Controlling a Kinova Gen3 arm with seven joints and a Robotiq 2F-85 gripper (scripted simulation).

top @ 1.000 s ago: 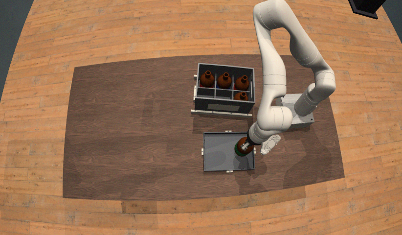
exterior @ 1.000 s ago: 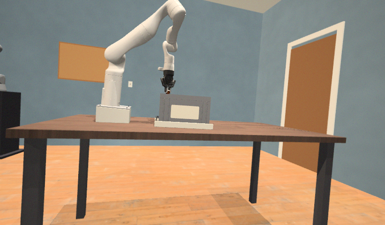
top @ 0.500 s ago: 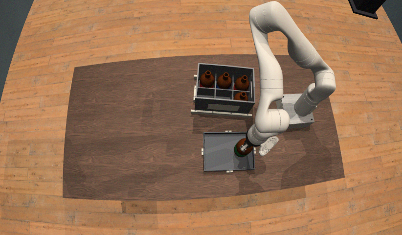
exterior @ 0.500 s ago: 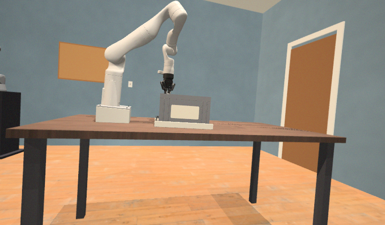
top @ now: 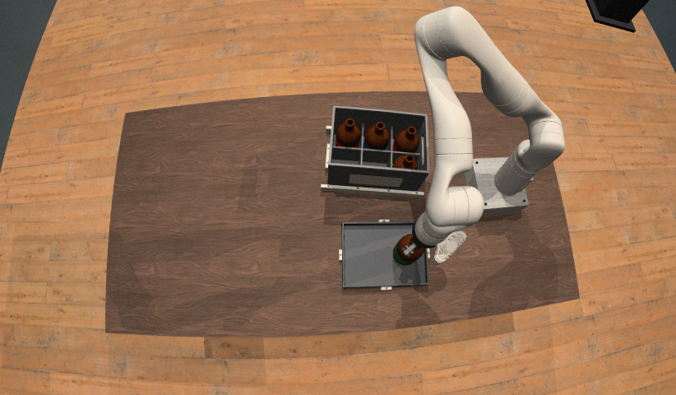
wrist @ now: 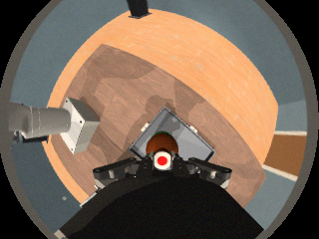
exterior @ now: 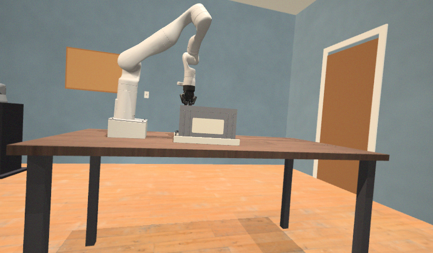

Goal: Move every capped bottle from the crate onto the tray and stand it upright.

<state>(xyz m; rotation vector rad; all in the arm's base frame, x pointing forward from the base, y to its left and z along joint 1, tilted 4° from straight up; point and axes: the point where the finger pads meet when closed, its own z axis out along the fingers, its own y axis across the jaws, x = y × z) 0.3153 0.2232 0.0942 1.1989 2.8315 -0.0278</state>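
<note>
Right now my hand is 70 mm above the capped bottle. Round my hand: grey tray (170 mm below, 60 mm ahead); crate (290 mm to the right, 100 mm below, 100 mm ahead).
</note>
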